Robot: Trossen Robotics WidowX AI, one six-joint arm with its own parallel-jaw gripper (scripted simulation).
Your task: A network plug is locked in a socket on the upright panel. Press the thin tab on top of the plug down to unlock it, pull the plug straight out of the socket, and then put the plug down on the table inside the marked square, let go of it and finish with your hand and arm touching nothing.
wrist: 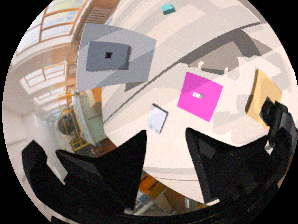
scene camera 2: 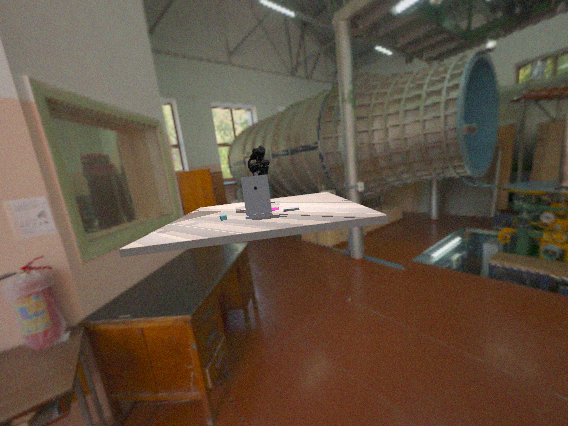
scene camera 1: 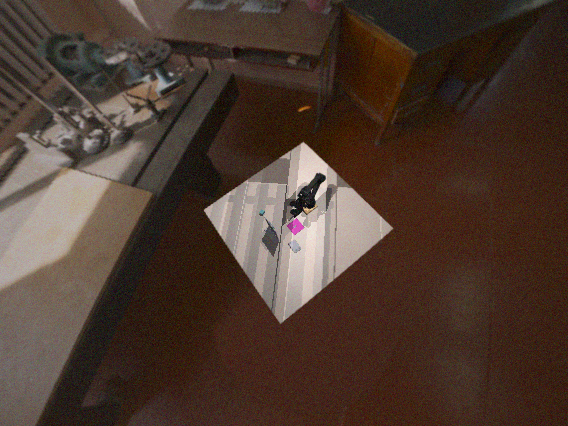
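I can see my gripper [wrist: 166,133]. There is a grey upright panel [wrist: 108,55] here too, and a magenta marked square [wrist: 212,91] belongs to the same scene.
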